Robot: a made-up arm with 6 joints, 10 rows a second.
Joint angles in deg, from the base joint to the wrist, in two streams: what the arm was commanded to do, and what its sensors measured. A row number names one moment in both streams.
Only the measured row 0 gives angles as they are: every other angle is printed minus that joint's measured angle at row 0.
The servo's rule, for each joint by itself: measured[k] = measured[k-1] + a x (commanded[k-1-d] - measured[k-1]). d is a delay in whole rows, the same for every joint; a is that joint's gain. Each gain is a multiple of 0.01, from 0.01 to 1. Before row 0 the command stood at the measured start. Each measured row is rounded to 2 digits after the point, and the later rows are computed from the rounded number. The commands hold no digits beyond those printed.
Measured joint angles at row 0:
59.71, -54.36, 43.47, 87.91, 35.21, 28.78
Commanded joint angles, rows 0 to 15:
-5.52, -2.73, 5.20, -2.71, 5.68, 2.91
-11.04, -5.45, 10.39, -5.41, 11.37, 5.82
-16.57, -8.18, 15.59, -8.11, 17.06, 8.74
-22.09, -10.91, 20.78, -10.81, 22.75, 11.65
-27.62, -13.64, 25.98, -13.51, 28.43, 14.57
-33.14, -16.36, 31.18, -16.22, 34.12, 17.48
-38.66, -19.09, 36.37, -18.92, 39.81, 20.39
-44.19, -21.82, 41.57, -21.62, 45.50, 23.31
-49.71, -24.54, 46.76, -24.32, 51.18, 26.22
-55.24, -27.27, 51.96, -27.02, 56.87, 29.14
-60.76, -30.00, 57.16, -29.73, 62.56, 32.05
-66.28, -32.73, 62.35, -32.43, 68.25, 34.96
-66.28, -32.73, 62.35, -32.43, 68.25, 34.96
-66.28, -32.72, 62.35, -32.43, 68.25, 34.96
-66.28, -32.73, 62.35, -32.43, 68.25, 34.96
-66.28, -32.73, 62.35, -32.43, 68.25, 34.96
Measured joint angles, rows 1 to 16:
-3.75, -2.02, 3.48, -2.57, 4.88, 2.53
-8.71, -4.56, 8.11, -5.27, 10.46, 5.39
-14.05, -7.24, 13.12, -7.97, 16.14, 8.30
-19.52, -9.96, 18.25, -10.67, 21.82, 11.21
-25.03, -12.68, 23.43, -13.37, 27.50, 14.13
-30.54, -15.40, 28.62, -16.08, 33.19, 17.04
-36.06, -18.13, 33.81, -18.78, 38.88, 19.95
-41.59, -20.86, 39.01, -21.48, 44.57, 22.87
-47.11, -23.58, 44.20, -24.18, 50.25, 25.78
-52.64, -26.31, 49.40, -26.88, 55.94, 28.70
-58.16, -29.04, 54.60, -29.59, 61.63, 31.61
-63.68, -31.77, 59.79, -32.29, 67.32, 34.52
-65.45, -32.48, 61.51, -32.42, 68.12, 34.90
-66.01, -32.66, 62.07, -32.43, 68.23, 34.95
-66.19, -32.71, 62.26, -32.43, 68.25, 34.96
-66.25, -32.72, 62.32, -32.43, 68.25, 34.96
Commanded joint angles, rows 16 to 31:
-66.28, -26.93, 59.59, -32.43, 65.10, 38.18
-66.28, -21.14, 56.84, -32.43, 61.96, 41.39
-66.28, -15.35, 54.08, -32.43, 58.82, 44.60
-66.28, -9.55, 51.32, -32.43, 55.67, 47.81
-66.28, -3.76, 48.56, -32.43, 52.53, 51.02
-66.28, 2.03, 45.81, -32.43, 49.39, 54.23
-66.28, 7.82, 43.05, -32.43, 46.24, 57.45
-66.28, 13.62, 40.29, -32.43, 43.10, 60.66
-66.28, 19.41, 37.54, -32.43, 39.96, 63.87
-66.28, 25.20, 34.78, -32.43, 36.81, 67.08
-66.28, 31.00, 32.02, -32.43, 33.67, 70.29
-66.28, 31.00, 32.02, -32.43, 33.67, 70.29
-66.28, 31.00, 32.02, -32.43, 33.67, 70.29
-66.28, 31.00, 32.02, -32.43, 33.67, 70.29
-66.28, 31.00, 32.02, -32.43, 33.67, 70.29
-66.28, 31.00, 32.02, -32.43, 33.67, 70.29
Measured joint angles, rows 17 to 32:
-66.27, -28.44, 60.49, -32.43, 65.54, 37.76
-66.28, -23.04, 58.04, -32.43, 62.46, 40.92
-66.28, -17.35, 55.39, -32.43, 59.33, 44.12
-66.28, -11.58, 52.66, -32.43, 56.18, 47.33
-66.28, -5.79, 49.91, -32.43, 53.04, 50.54
-66.28, 0.00, 47.16, -32.43, 49.90, 53.75
-66.28, 5.79, 44.41, -32.43, 46.75, 56.97
-66.28, 11.58, 41.65, -32.43, 43.61, 60.18
-66.28, 17.37, 38.90, -32.43, 40.47, 63.39
-66.28, 23.16, 36.14, -32.43, 37.32, 66.60
-66.28, 28.96, 33.38, -32.43, 34.18, 69.81
-66.28, 30.47, 32.47, -32.43, 33.74, 70.23
-66.28, 30.86, 32.17, -32.43, 33.68, 70.28
-66.28, 30.96, 32.07, -32.43, 33.67, 70.29
-66.28, 30.99, 32.04, -32.43, 33.67, 70.29
-66.28, 31.00, 32.03, -32.43, 33.67, 70.29

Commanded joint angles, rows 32 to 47:
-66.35, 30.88, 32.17, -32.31, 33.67, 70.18
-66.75, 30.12, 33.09, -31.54, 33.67, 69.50
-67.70, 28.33, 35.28, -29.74, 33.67, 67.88
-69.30, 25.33, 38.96, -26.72, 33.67, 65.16
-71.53, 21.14, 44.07, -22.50, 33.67, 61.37
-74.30, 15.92, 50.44, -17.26, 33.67, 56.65
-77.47, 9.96, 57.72, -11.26, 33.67, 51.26
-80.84, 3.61, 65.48, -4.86, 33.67, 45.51
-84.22, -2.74, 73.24, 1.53, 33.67, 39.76
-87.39, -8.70, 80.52, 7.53, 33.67, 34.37
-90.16, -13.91, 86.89, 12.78, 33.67, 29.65
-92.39, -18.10, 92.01, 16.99, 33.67, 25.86
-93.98, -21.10, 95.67, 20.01, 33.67, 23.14
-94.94, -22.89, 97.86, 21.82, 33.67, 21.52
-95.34, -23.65, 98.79, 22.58, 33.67, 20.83
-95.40, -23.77, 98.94, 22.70, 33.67, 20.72
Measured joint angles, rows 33 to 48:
-66.33, 30.91, 32.12, -32.32, 33.67, 70.19
-66.62, 30.33, 32.77, -31.58, 33.67, 69.59
-67.35, 28.85, 34.45, -29.83, 33.67, 68.10
-68.68, 26.25, 37.47, -26.88, 33.67, 65.54
-70.62, 22.47, 41.89, -22.72, 33.67, 61.91
-73.12, 17.62, 47.62, -17.53, 33.67, 57.33
-76.08, 11.95, 54.39, -11.57, 33.67, 52.05
-79.32, 5.78, 61.82, -5.20, 33.67, 46.36
-82.65, -0.52, 69.47, 1.19, 33.67, 40.62
-85.87, -6.57, 76.87, 7.21, 33.67, 35.18
-88.79, -12.00, 83.58, 12.50, 33.67, 30.37
-91.24, -16.51, 89.23, 16.77, 33.67, 26.45
-93.10, -19.91, 93.54, 19.85, 33.67, 23.57
-94.35, -22.12, 96.43, 21.72, 33.67, 21.79
-95.02, -23.25, 98.01, 22.54, 33.67, 20.95
-95.28, -23.63, 98.63, 22.69, 33.67, 20.75

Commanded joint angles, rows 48 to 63:
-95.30, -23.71, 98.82, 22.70, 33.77, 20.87
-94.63, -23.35, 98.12, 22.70, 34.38, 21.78
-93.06, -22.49, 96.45, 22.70, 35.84, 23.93
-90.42, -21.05, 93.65, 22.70, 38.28, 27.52
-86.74, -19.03, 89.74, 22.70, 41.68, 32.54
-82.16, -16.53, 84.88, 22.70, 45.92, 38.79
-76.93, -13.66, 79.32, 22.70, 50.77, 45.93
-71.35, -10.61, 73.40, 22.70, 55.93, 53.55
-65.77, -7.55, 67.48, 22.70, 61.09, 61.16
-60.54, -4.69, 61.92, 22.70, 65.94, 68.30
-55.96, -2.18, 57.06, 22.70, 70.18, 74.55
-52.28, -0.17, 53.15, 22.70, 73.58, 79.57
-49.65, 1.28, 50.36, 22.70, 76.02, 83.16
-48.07, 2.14, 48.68, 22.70, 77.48, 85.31
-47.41, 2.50, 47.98, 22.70, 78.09, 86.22
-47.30, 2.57, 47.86, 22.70, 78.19, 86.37
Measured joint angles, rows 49 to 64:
-95.29, -23.69, 98.76, 22.70, 33.76, 20.85
-94.84, -23.44, 98.33, 22.70, 34.29, 21.66
-93.63, -22.74, 97.07, 22.70, 35.62, 23.63
-91.45, -21.49, 94.78, 22.70, 37.91, 27.01
-88.25, -19.67, 91.40, 22.70, 41.15, 31.82
-84.11, -17.35, 87.03, 22.70, 45.25, 37.88
-79.23, -14.62, 81.86, 22.70, 50.00, 44.88
-73.87, -11.65, 76.19, 22.70, 55.10, 52.42
-68.36, -8.62, 70.35, 22.70, 60.25, 60.02
-63.04, -5.71, 64.70, 22.70, 65.14, 67.22
-58.23, -3.10, 59.58, 22.70, 69.47, 73.60
-54.18, -0.93, 55.27, 22.70, 73.00, 78.79
-51.10, 0.71, 51.98, 22.70, 75.60, 82.59
-49.04, 1.77, 49.77, 22.70, 77.22, 84.96
-47.93, 2.31, 48.57, 22.70, 77.97, 86.06
-47.50, 2.50, 48.09, 22.70, 78.16, 86.33

